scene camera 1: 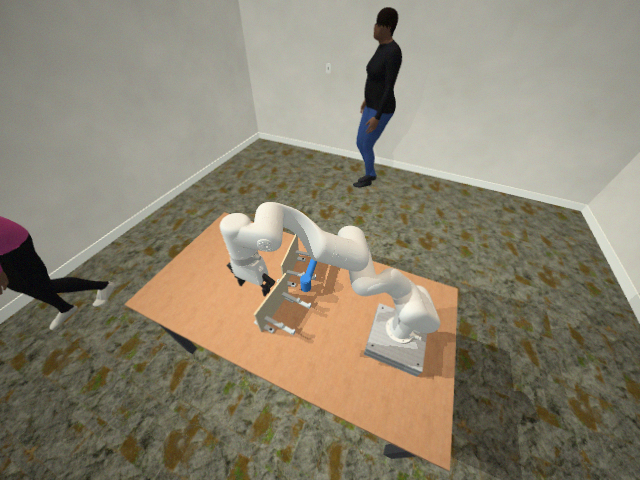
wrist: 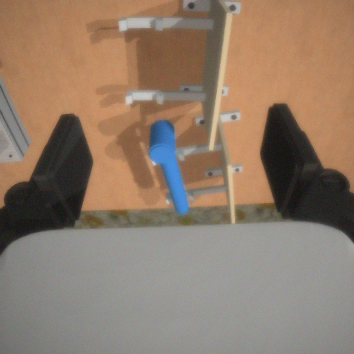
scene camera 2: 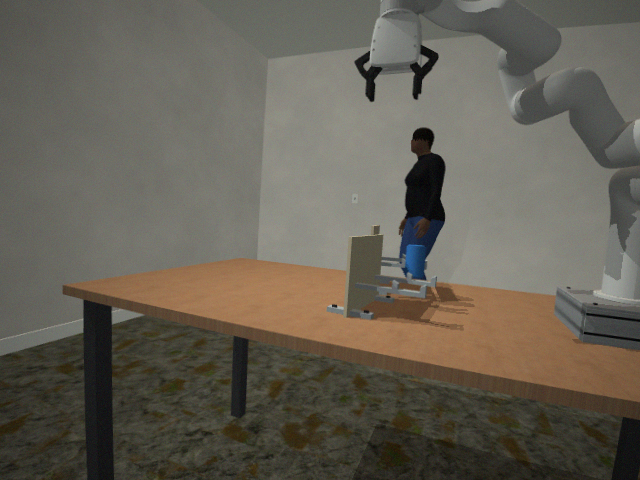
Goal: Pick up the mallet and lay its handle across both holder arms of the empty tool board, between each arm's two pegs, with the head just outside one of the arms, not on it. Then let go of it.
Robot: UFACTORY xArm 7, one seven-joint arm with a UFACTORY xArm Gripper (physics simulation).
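Places are measured from the arm's base along level axes (x ahead, y left, z up), in metres.
Pixels of known places: gripper, fingertip midpoint: [scene camera 1: 254, 287] [wrist: 173, 131] [scene camera 2: 392, 98]; arm's base, link origin: [scene camera 1: 399, 329] [scene camera 2: 624, 299].
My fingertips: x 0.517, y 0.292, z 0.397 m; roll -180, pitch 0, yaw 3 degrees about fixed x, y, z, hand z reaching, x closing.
Observation:
For each thing: its top centre in the pictures, then the offset to it from my fingertips. "*": a spot on its surface instead. Level surfaces: height alone.
- blue mallet, top centre: [wrist: 172, 190] [scene camera 2: 415, 242] [scene camera 1: 311, 261] 0.003 m ahead, 0.410 m right, 0.316 m down
- outer end, surface spot: [wrist: 185, 23] * 0.025 m ahead, 0.066 m right, 0.401 m down
- wooden table, surface height: 0.474 m down
The blue mallet [scene camera 1: 306, 283] [scene camera 2: 415, 260] [wrist: 163, 142] rests with its handle across the two arms of the far tool board [scene camera 1: 290, 252] [scene camera 2: 375, 229] [wrist: 228, 175]. Its head is on the side toward the near board. The near tool board [scene camera 1: 271, 303] [scene camera 2: 364, 268] [wrist: 218, 70] is empty and stands upright. Its two pegged arms, one at the outer end [scene camera 1: 279, 324] [wrist: 185, 23] and one nearer the mallet [scene camera 1: 296, 299] [wrist: 182, 96], point toward the robot base. My gripper [scene camera 1: 253, 287] [scene camera 2: 393, 98] [wrist: 173, 131] is open and empty, high above the boards.
The robot base [scene camera 1: 395, 351] [scene camera 2: 610, 325] [wrist: 11, 135] stands on a grey plate at one end of the wooden table [scene camera 1: 341, 372] [scene camera 2: 217, 294] [wrist: 300, 60]. One person [scene camera 1: 382, 77] [scene camera 2: 426, 191] stands beyond the table, and another [scene camera 1: 28, 263] is at the left in scene camera 1.

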